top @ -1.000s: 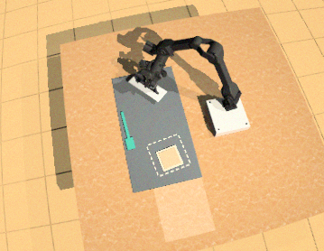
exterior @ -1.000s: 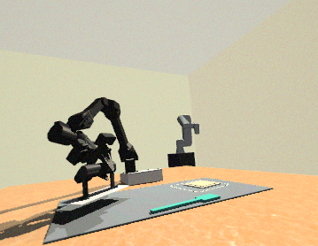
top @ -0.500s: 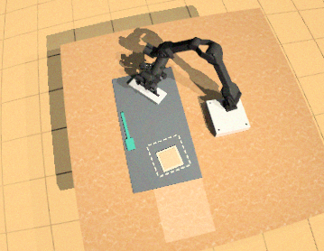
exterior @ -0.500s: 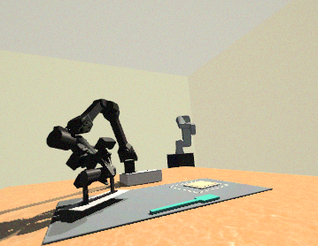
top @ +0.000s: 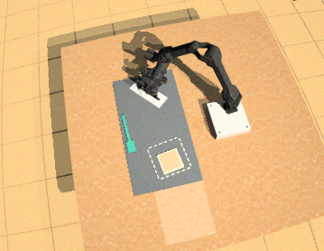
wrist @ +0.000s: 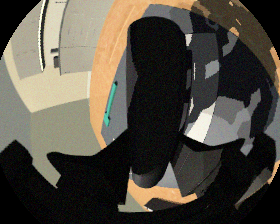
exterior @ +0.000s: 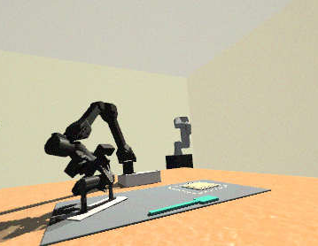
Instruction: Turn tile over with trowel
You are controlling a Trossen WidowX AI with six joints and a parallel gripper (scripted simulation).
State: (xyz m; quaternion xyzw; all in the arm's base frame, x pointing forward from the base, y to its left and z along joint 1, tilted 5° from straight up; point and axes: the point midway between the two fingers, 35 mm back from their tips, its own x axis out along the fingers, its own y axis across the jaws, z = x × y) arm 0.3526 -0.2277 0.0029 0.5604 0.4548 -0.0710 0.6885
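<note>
Right now the small trowel is 20 mm behind my gripper tip, 10 mm to the right of it and 10 mm below it. From my gripper tip the other things lie so: teal flat tool 180 mm to the left, 160 mm ahead, 50 mm below; tile 360 mm to the left, 50 mm below, 10 mm ahead; grey mat 170 mm to the left, 70 mm below, 20 mm ahead.
</note>
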